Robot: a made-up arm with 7 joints.
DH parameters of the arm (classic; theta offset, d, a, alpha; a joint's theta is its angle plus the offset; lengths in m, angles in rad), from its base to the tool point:
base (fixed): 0 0 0 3.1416
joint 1: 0 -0.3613 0 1.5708
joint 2: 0 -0.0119 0 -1.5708
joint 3: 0 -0.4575 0 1.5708
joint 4: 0 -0.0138 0 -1.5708
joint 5: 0 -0.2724 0 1.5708
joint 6: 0 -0.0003 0 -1.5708
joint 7: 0 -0.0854 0 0
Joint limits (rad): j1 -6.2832..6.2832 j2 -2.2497..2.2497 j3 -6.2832..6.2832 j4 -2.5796..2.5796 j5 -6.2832..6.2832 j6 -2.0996..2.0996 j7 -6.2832..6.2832
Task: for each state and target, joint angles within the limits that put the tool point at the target. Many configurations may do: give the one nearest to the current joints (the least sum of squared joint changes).
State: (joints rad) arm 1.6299 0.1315 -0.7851 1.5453 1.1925 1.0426 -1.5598
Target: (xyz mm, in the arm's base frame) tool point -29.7 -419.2 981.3
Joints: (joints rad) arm 1.8004 0.3006 -0.6649 0.6595 1.3414 0.7345 -1.5598
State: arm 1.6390 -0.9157 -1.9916 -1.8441 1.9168 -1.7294 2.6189
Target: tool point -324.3 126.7 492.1
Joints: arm 1.1155 -1.0844 -1.8698 -2.3065 1.7723 -1.5824 2.6189
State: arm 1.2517 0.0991 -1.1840 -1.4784 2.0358 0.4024 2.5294
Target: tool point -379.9 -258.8 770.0
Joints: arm 1.6309 0.5741 -1.4871 -1.4201 2.0168 0.3972 2.5294
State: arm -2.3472 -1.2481 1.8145 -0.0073 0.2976 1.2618 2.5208
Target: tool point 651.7 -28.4 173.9
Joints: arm -2.7557 -1.6944 1.8970 0.6373 0.2849 1.4972 2.5208
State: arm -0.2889 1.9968 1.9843 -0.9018 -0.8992 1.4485 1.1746
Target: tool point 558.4 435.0 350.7
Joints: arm -0.4497 1.4491 1.8362 -0.8639 -0.8424 1.4219 1.1746
